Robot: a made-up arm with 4 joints. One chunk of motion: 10 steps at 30 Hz.
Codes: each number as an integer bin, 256 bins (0 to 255) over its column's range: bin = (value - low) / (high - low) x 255, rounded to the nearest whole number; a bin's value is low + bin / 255 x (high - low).
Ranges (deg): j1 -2.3..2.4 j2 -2..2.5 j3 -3.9..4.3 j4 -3..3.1
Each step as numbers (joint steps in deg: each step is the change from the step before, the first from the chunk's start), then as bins.
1 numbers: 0.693 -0.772 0.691 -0.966
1 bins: 162 70 143 85
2 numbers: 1.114 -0.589 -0.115 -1.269
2 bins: 185 80 118 72
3 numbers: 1.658 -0.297 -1.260 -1.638
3 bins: 215 97 82 57
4 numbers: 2.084 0.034 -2.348 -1.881
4 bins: 238 115 48 47
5 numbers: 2.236 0.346 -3.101 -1.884
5 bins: 246 133 25 47
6 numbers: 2.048 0.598 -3.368 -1.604
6 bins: 236 147 17 58
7 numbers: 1.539 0.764 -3.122 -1.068
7 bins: 208 157 24 81
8 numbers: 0.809 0.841 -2.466 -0.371
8 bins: 169 161 45 110
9 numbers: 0.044 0.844 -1.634 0.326
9 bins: 127 161 70 139
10 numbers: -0.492 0.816 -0.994 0.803
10 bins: 98 160 90 159
